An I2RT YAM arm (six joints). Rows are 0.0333 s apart.
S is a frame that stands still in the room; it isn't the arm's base.
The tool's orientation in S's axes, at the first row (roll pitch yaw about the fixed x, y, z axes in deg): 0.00 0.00 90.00
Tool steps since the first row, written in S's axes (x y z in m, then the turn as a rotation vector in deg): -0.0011 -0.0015 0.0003 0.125 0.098 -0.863; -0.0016 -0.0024 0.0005 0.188 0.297 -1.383; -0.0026 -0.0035 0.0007 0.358 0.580 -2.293; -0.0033 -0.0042 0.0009 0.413 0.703 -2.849; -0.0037 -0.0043 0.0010 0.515 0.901 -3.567
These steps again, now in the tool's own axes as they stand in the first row. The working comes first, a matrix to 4 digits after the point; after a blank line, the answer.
The tool's axes in the first row as the columns of a matrix, in S's axes (used below as rounded here):
0.0000 -1.0000 0.0000
1.0000 0.0000 0.0000
0.0000 0.0000 1.0000

-0.0015 0.0011 0.0003 0.098 -0.125 -0.863; -0.0024 0.0016 0.0005 0.297 -0.188 -1.383; -0.0035 0.0026 0.0007 0.580 -0.358 -2.293; -0.0042 0.0033 0.0009 0.703 -0.413 -2.849; -0.0043 0.0037 0.0010 0.901 -0.515 -3.567
